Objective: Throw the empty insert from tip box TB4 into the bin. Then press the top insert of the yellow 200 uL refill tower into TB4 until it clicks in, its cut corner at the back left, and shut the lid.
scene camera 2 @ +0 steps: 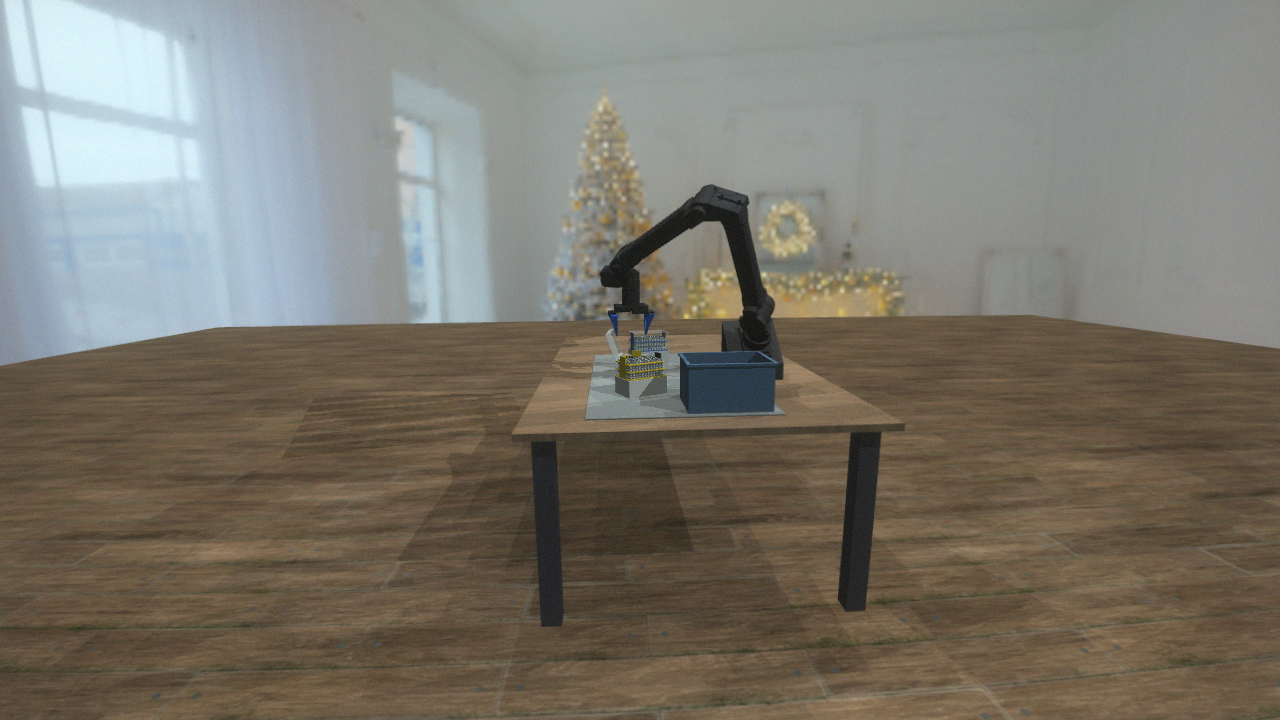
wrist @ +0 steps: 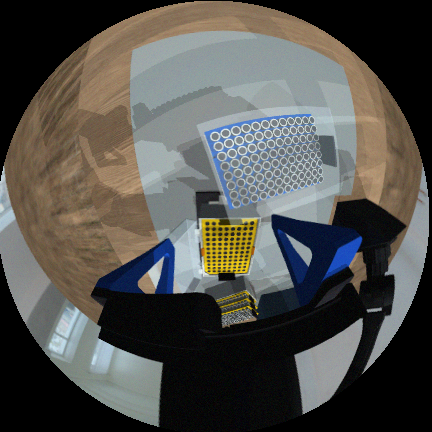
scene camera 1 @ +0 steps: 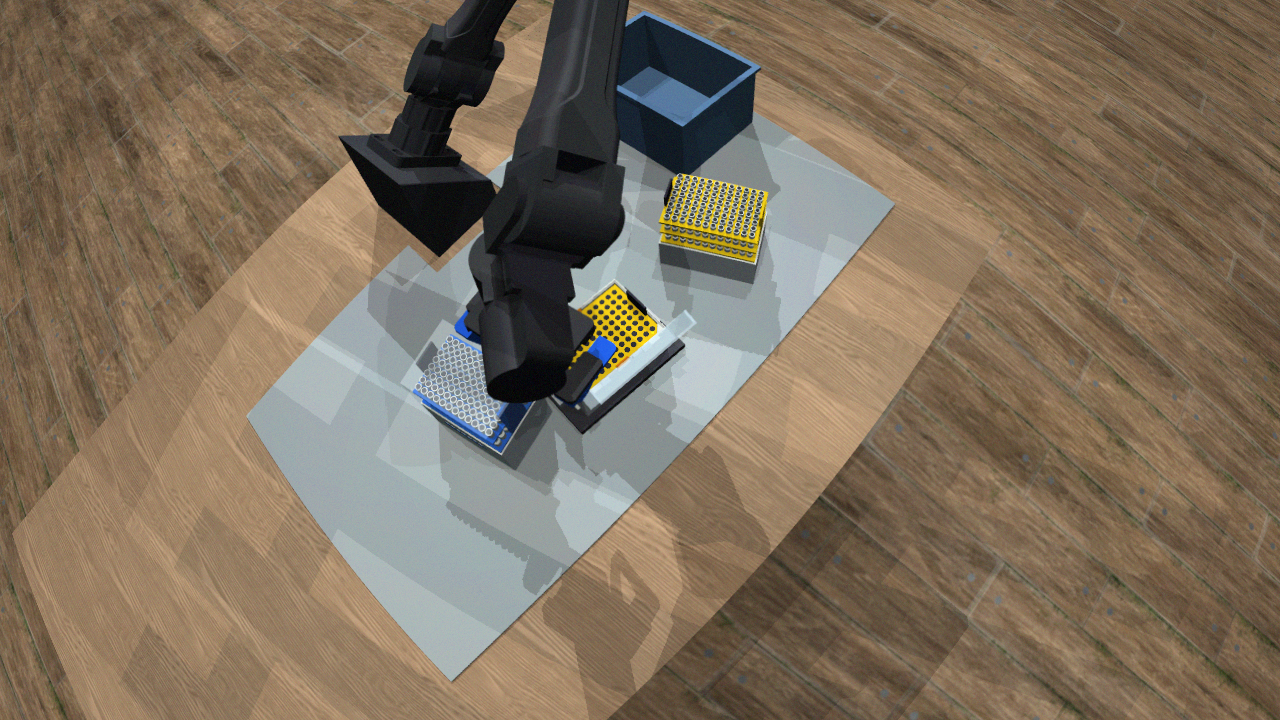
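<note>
TB4's yellow insert (scene camera 1: pixel 619 315) (wrist: pixel 229 245) has dark, empty holes and sits in the white box. The clear lid (scene camera 1: pixel 640 362) (scene camera 2: pixel 612 343) stands open along one long side. My gripper (scene camera 2: pixel 631 334) (wrist: pixel 219 232) is open and empty, pointing down above the area of TB4 and the blue rack. In scene camera 1 the wrist hides part of both. The yellow refill tower (scene camera 1: pixel 713 205) (scene camera 2: pixel 640 366) (wrist: pixel 239 310) holds stacked inserts full of tips on a grey base. The blue bin (scene camera 1: pixel 717 132) (scene camera 2: pixel 729 385) stands beyond it. The insert's cut corner is too small to make out.
A blue rack full of tips (scene camera 1: pixel 456 380) (scene camera 2: pixel 648 342) (wrist: pixel 270 155) stands close beside TB4. A dark strip (scene camera 1: pixel 586 422) runs along TB4's lid side. The grey mat (scene camera 1: pixel 447 591) lies under the boxes on the wooden table (scene camera 1: pixel 179 483). The black arm base (scene camera 1: pixel 420 192) stands at the table's side.
</note>
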